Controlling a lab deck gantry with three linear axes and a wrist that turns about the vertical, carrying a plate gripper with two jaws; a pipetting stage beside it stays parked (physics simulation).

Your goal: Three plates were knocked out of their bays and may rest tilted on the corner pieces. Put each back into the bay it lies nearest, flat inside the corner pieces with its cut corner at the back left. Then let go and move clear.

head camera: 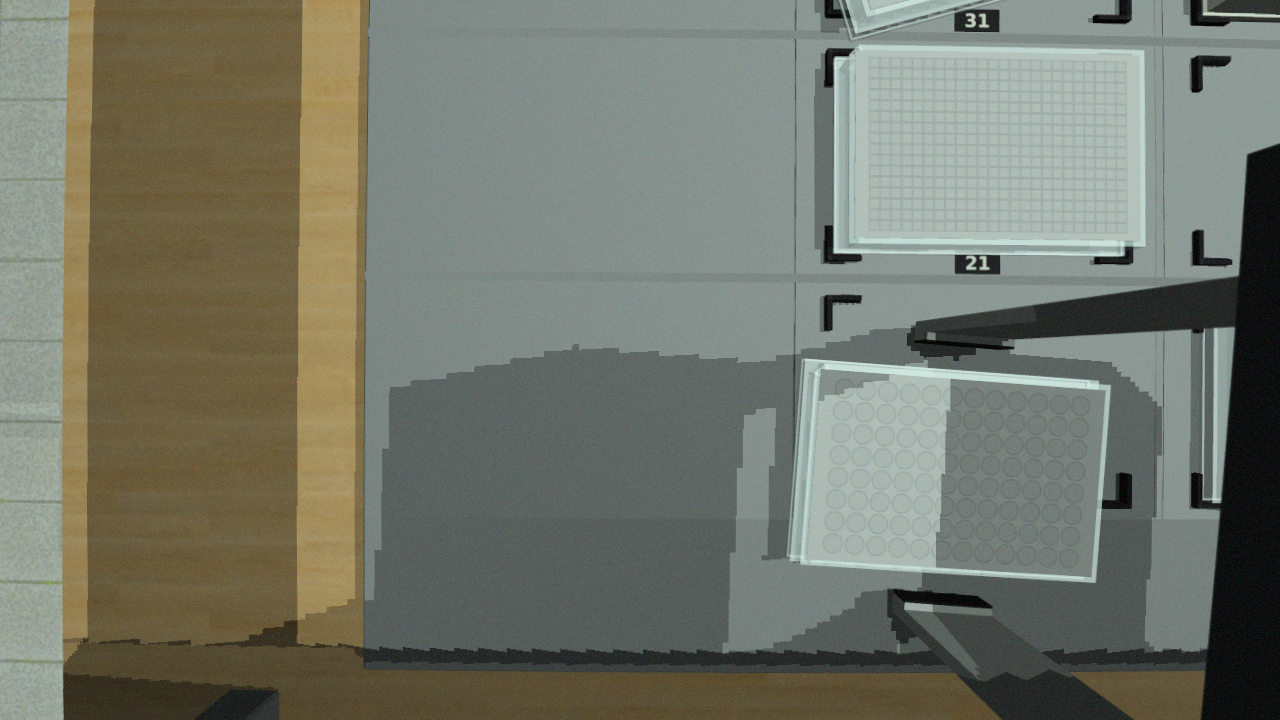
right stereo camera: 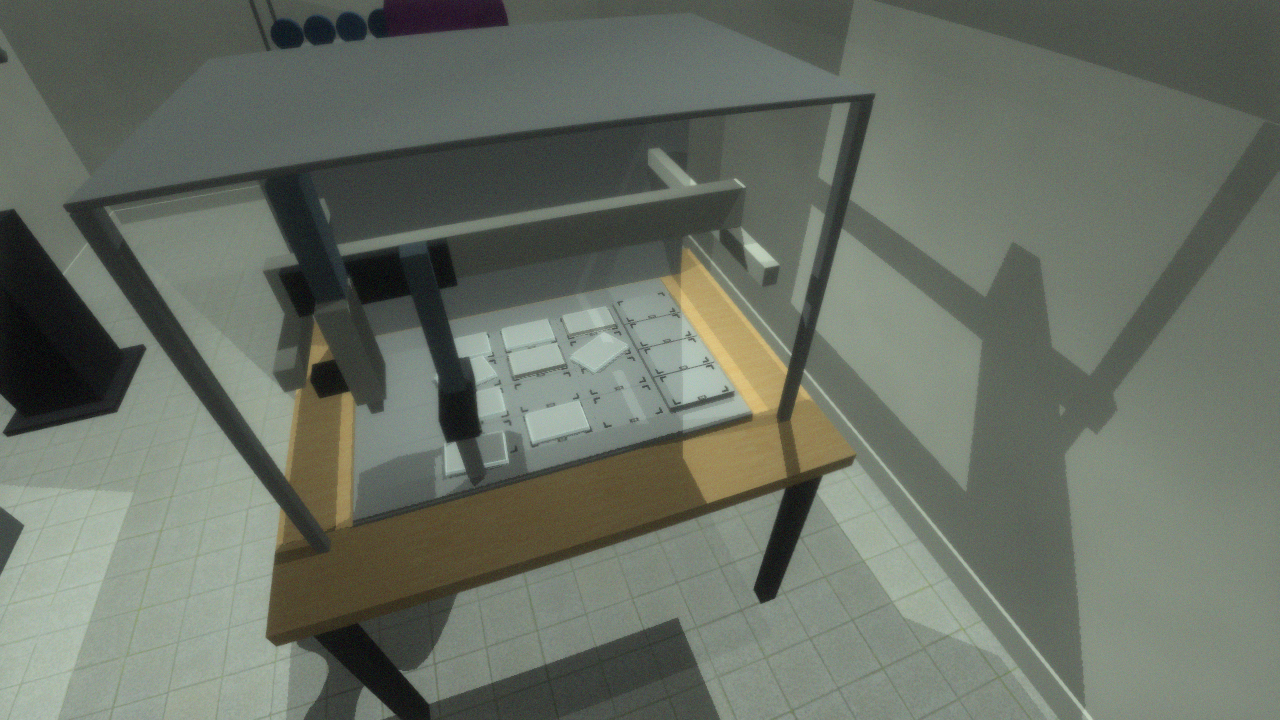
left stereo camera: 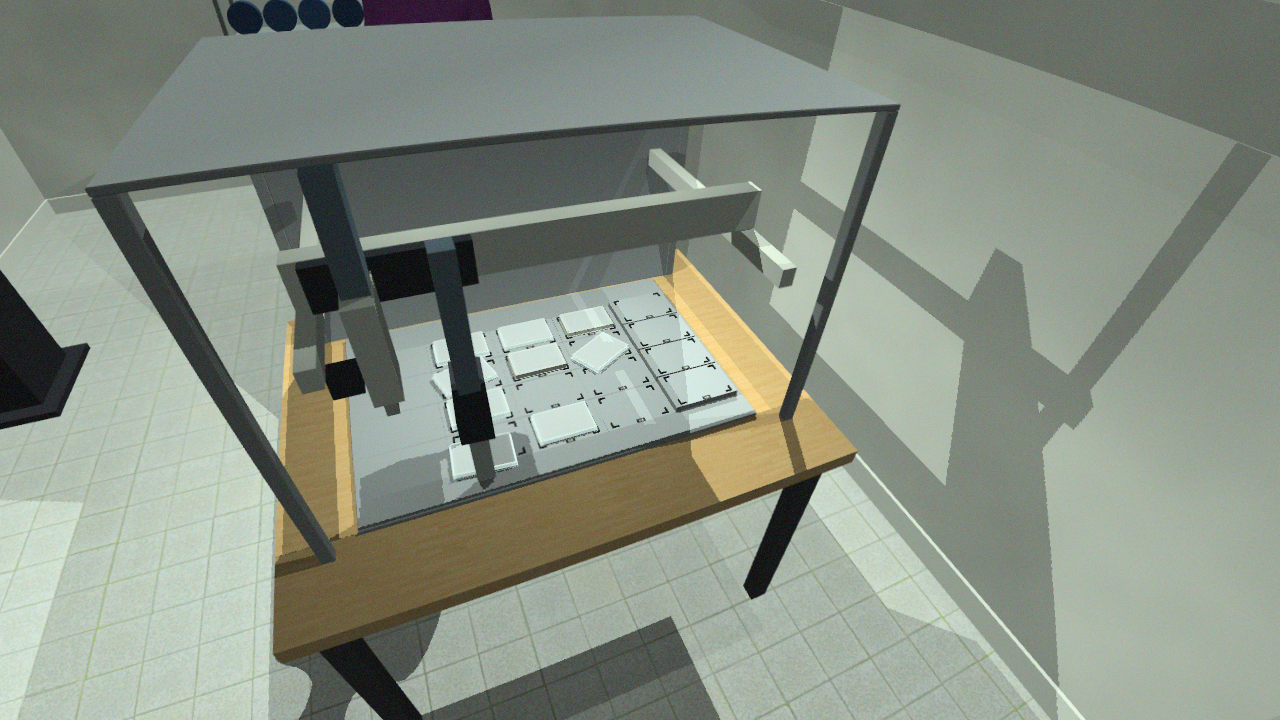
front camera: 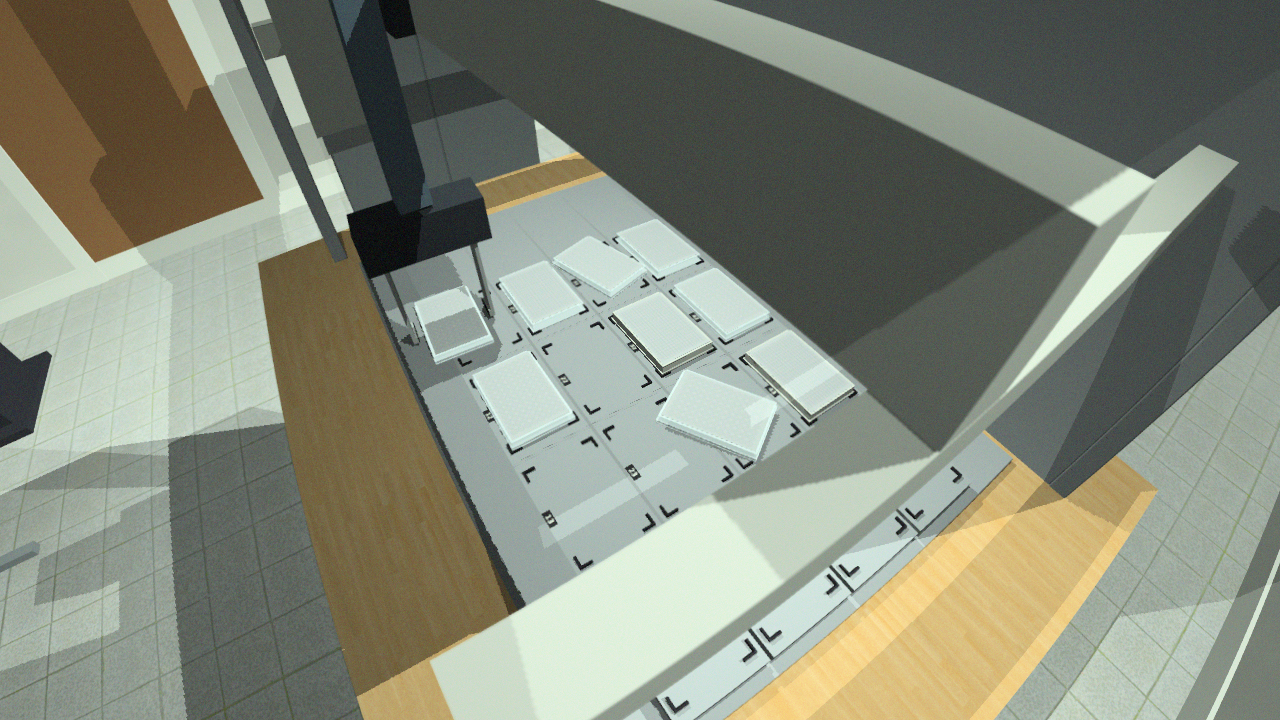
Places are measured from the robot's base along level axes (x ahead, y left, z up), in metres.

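Pixels of known places: gripper, fingertip midpoint: (head camera: 946,469) (right stereo camera: 475,452) (left stereo camera: 482,455) (front camera: 452,321); robot's base at its link origin: (head camera: 830,499) (right stereo camera: 455,466) (left stereo camera: 462,469) (front camera: 434,311).
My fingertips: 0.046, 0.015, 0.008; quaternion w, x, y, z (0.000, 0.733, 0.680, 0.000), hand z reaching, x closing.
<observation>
Ahead of a thing's pixels: the offset from my fingertips to its top centre, as dx, dy, dz.
The nearest displaced plate @(+0.000, +0.000, +0.008) (front camera: 453,324) (head camera: 953,474) (left stereo camera: 463,460) (right stereo camera: 492,451) lies slightly turned at the front left bay, shifted left and forward; it covers the front left corner piece. My gripper (front camera: 452,327) (head camera: 951,471) is open, one jaw behind this plate and one in front, with gaps visible on both sides in the head view. A second displaced plate @(+0.009, +0.243, +0.009) (front camera: 599,265) (head camera: 904,7) (right stereo camera: 478,369) lies turned across bay 31. A third displaced plate @(+0.337, +0.218, +0.009) (front camera: 718,413) (left stereo camera: 599,351) (right stereo camera: 598,351) lies strongly turned farther right. The cut corners are too small to tell.
A plate @(+0.018, +0.135, +0.007) (front camera: 540,295) (head camera: 993,147) sits in bay 21, just behind the rear jaw. Another plate @(+0.182, +0.028, +0.007) (front camera: 523,398) (left stereo camera: 563,422) (right stereo camera: 557,420) sits right of the nearest displaced plate. Several more plates stand in the back rows. The parked pipetting stage (left stereo camera: 371,344) hangs left of the gripper.
</observation>
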